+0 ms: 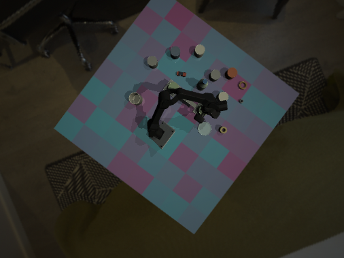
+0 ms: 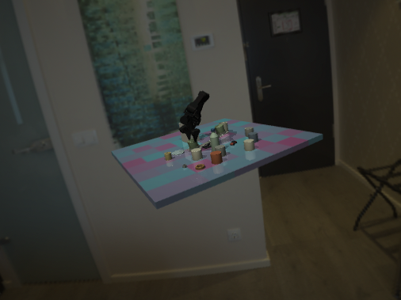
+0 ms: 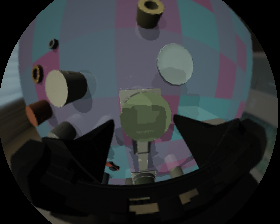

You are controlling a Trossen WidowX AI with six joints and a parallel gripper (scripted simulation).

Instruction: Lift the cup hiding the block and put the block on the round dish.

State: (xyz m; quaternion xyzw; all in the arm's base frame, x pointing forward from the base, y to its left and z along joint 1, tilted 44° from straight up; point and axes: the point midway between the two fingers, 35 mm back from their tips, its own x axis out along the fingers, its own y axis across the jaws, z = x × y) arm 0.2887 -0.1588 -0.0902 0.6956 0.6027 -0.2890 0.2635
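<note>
My gripper tip is 2 cm to the left of the cup and 2 cm above it. Round my gripper tip: pale round dish 10 cm behind, 9 cm to the right, 8 cm below; then bottle 15 cm ahead, 9 cm to the left, 3 cm above; then balance 1 cm ahead, 14 cm to the left, 4 cm below.
</note>
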